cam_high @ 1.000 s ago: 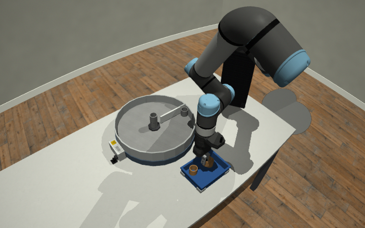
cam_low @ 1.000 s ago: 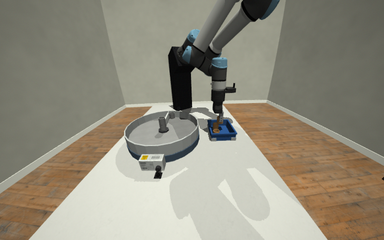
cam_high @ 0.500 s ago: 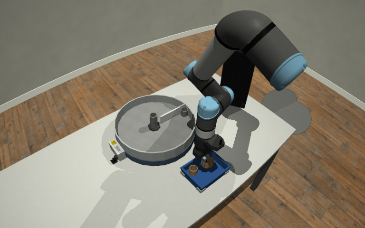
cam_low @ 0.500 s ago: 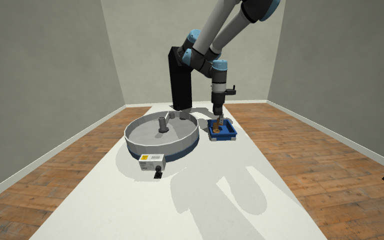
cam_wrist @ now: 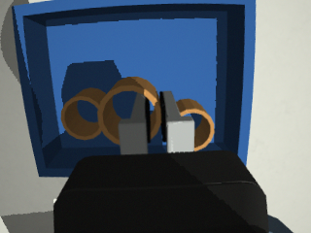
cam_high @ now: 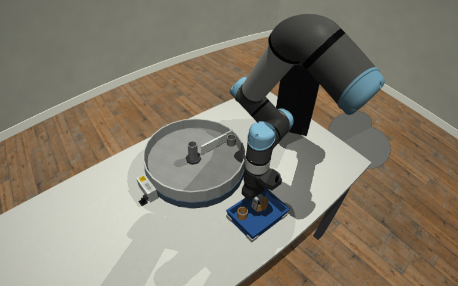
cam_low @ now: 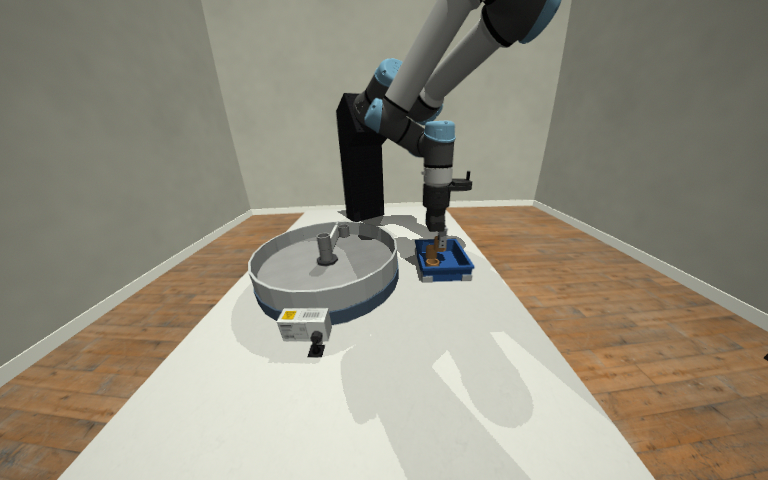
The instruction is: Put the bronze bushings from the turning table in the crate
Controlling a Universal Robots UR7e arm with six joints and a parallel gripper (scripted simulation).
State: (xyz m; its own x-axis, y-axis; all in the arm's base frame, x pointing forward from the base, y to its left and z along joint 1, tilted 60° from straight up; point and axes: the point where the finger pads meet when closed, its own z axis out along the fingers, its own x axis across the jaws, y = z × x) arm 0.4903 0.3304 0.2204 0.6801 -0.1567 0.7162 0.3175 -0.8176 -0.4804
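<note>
Now: hand 7 cm above the blue crate and 2 cm past it. Round my hand: round turning table (31 cm to the right, 17 cm ahead, 4 cm below).
</note>
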